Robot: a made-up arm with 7 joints.
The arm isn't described. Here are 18 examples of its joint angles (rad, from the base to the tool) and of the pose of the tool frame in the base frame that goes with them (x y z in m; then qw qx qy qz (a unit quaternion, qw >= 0)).
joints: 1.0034 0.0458 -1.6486 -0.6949 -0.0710 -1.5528 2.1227
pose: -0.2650 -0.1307 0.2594 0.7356 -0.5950 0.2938 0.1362
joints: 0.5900 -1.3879 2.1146 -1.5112 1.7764 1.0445 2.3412
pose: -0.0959 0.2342 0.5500 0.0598 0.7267 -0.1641 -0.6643
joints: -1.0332 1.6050 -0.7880 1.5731 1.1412 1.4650 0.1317
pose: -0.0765 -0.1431 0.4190 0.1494 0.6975 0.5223 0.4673
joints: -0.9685 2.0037 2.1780 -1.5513 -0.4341 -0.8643 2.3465
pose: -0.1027 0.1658 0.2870 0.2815 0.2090 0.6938 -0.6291
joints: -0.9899 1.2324 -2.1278 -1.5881 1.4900 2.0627 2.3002
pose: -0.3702 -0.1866 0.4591 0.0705 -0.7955 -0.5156 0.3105
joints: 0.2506 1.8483 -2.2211 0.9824 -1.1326 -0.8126 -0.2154
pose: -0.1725 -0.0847 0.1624 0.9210 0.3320 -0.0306 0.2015
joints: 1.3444 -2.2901 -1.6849 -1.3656 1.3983 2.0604 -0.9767
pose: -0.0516 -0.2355 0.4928 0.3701 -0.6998 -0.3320 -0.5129
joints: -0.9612 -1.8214 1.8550 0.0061 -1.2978 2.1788 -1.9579
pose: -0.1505 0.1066 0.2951 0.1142 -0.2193 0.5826 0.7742
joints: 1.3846 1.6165 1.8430 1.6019 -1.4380 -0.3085 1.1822
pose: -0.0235 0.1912 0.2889 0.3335 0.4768 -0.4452 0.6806
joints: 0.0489 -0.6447 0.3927 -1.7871 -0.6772 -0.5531 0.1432
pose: -0.0584 -0.0912 0.1918 0.5630 0.6048 -0.1494 0.5432
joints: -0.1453 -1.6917 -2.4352 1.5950 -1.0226 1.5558 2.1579
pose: 0.0684 -0.0373 0.4465 0.8490 0.4260 -0.2173 -0.2248
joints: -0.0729 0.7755 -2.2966 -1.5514 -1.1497 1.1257 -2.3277
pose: -0.2719 -0.0517 0.1823 0.2211 0.3018 0.6479 -0.6635
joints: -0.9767 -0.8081 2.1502 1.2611 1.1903 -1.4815 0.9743
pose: 0.0669 0.2063 0.4383 0.0923 -0.3110 0.4751 0.8180
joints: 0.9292 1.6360 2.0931 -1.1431 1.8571 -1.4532 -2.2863
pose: -0.0978 0.2362 0.4601 0.7443 0.6284 0.0027 0.2263
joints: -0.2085 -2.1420 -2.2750 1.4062 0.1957 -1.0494 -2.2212
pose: 0.0883 -0.0931 0.4211 0.2187 -0.8876 0.1986 -0.3533
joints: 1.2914 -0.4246 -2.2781 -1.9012 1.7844 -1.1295 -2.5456
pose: -0.3029 -0.0702 0.1924 0.8919 -0.3006 0.3293 0.0754
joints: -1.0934 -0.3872 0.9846 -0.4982 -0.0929 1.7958 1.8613
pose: -0.0695 -0.0572 0.3568 0.4808 -0.3834 0.7869 -0.0515
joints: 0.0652 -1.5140 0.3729 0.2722 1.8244 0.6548 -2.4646
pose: -0.0235 -0.0214 0.2579 0.9385 0.2153 -0.2688 -0.0264
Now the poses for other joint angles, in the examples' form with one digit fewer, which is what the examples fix.
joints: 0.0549 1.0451 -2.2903 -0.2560 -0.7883 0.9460 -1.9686
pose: -0.281 0.028 0.181 0.161 -0.101 -0.981 0.044
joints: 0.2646 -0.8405 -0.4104 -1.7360 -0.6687 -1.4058 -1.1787
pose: -0.110 -0.204 0.283 0.349 0.723 0.101 0.587
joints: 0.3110 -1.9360 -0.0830 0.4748 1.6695 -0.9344 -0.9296
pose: 0.030 -0.089 0.313 0.554 -0.118 0.680 -0.466
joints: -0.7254 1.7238 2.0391 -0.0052 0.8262 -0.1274 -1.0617
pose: -0.172 0.118 0.400 0.511 -0.070 0.090 0.852
